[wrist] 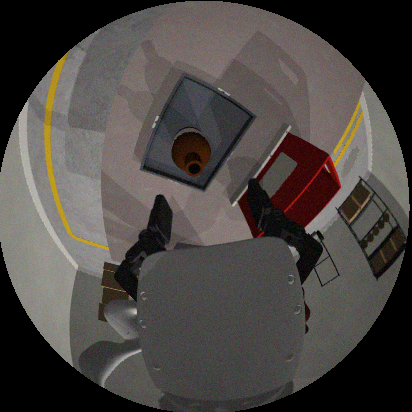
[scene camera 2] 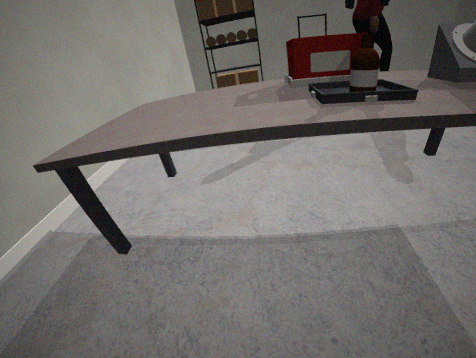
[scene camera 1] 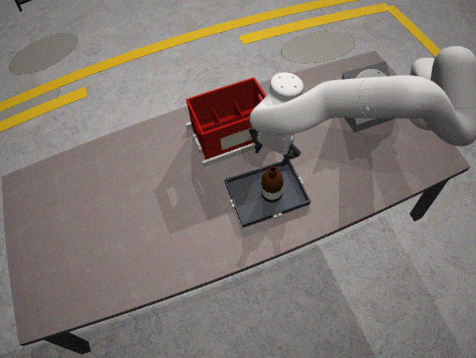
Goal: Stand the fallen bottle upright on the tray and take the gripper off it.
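Note:
The brown bottle with a white label stands upright on the dark grey tray. In the wrist view its neck opening faces the camera, and it stands near the tray side closest to the gripper. My gripper is open and empty, with its fingers wide apart. It is above and behind the bottle, apart from it, towards the red crate's side of the tray. The gripper does not show in scene camera 2.
A red crate with dividers stands behind the tray, close to the gripper. The arm reaches in from the right above the table. A shelf rack and a person are in the background of scene camera 2.

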